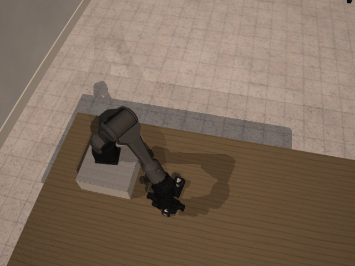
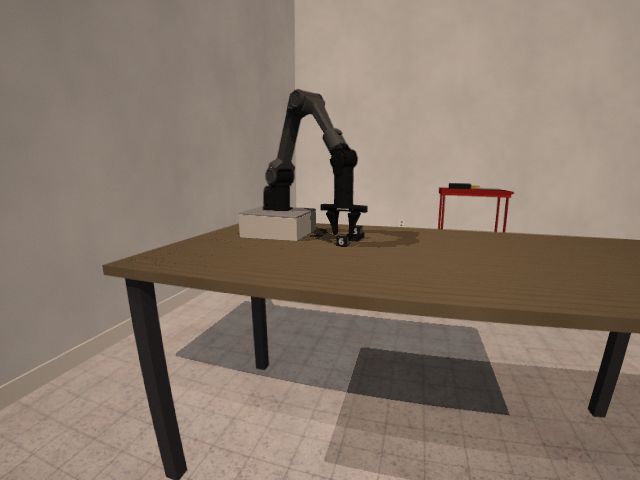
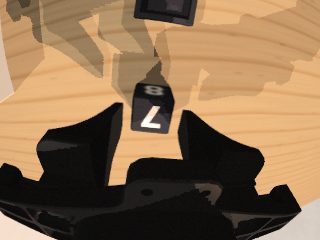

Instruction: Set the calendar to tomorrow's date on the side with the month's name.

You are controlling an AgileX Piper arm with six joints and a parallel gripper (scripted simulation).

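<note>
Right now the black number cube is 2 cm below my hand. Round my hand: tray 11 cm to the left, 3 cm below, 3 cm ahead.
</note>
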